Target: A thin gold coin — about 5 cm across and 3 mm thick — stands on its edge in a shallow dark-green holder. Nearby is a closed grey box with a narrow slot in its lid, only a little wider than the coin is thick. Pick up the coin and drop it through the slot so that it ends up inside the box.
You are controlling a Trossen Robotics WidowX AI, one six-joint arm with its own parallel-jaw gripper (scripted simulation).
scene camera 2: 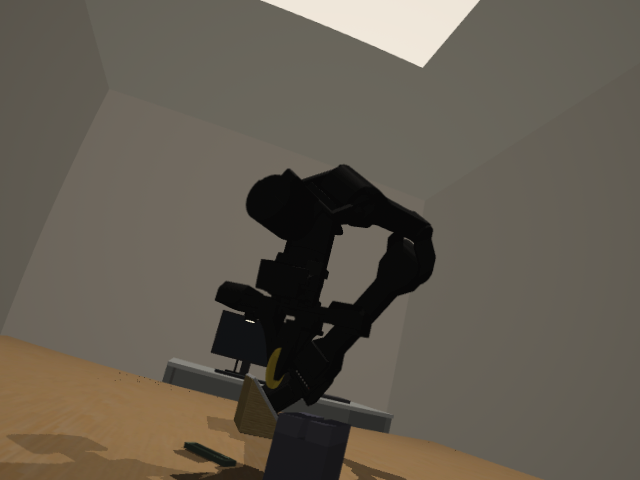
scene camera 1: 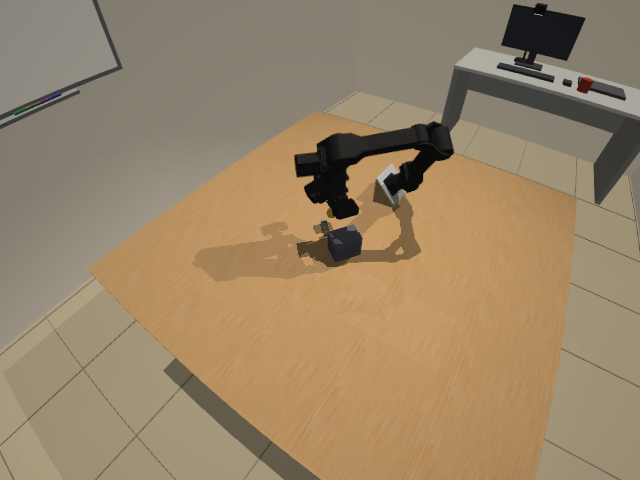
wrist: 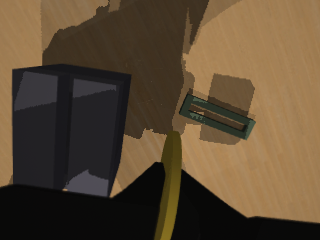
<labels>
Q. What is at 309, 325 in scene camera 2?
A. My gripper.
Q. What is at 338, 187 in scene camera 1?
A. My gripper.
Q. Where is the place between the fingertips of my gripper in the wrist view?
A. At 164, 172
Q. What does my gripper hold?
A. A gold coin.
</labels>
